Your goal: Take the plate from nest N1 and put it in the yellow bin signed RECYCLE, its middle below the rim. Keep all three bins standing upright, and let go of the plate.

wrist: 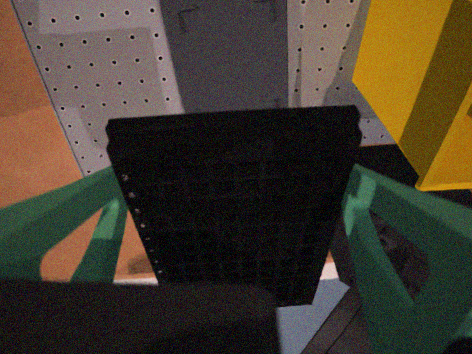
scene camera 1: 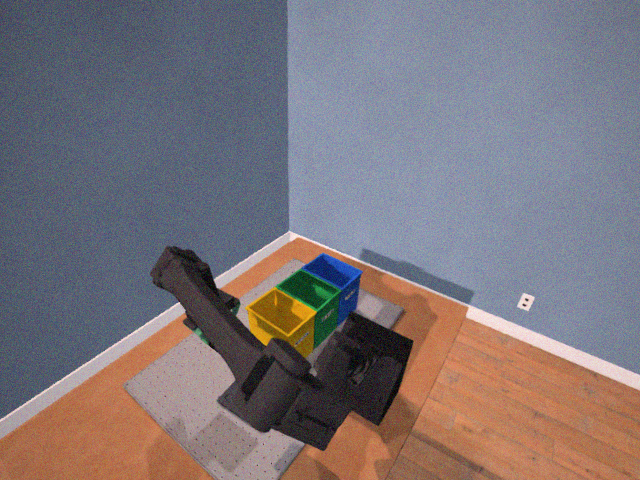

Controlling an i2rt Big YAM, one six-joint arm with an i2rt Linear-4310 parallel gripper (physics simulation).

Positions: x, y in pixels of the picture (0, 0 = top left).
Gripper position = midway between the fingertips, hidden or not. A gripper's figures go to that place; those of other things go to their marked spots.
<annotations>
My gripper [wrist: 235, 176]: 0.13 m from the lens. A yellow bin [wrist: 406, 69] is 0.32 m from the lens. A black plate [wrist: 253, 197] is 0.14 m from the lens. The marked spots on the black plate and the yellow bin are 0.22 m apart.
</annotations>
